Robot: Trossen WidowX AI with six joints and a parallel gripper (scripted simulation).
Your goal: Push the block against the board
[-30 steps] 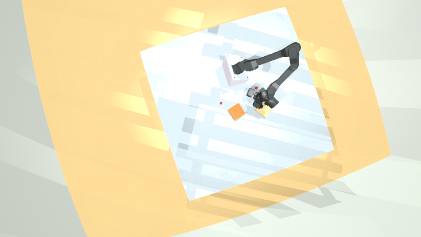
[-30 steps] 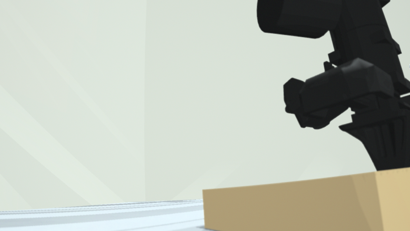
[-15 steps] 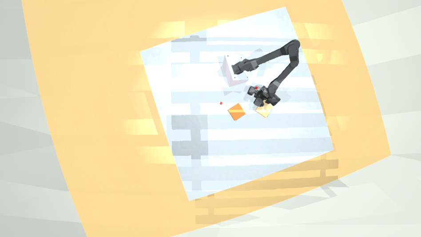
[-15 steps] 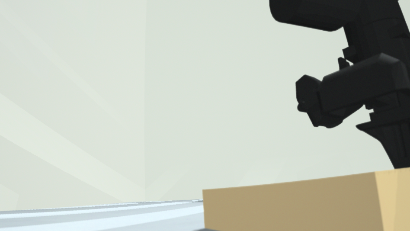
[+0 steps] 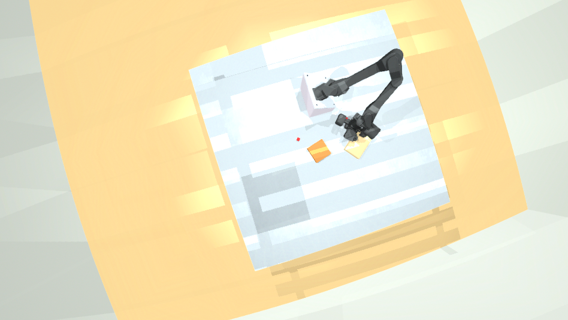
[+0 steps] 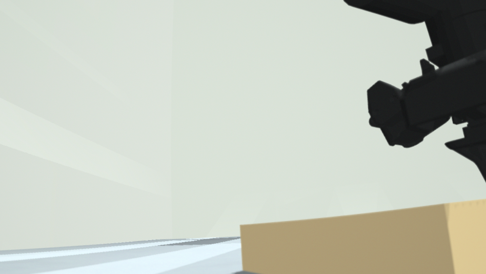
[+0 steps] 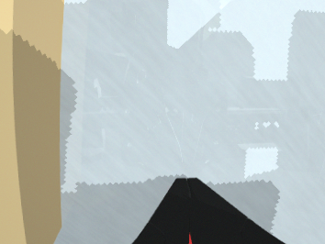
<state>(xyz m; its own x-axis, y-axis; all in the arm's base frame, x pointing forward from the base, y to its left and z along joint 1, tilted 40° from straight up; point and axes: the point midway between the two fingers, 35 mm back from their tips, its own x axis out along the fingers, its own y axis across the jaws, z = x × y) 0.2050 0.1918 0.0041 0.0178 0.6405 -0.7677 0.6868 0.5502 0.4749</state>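
Right now my gripper tip is 11 cm short of the board, 3 cm to the right of it and 1 cm below it. From my gripper tip the other things lie so: orange square block: 8 cm ahead, 21 cm to the right, 1 cm above.
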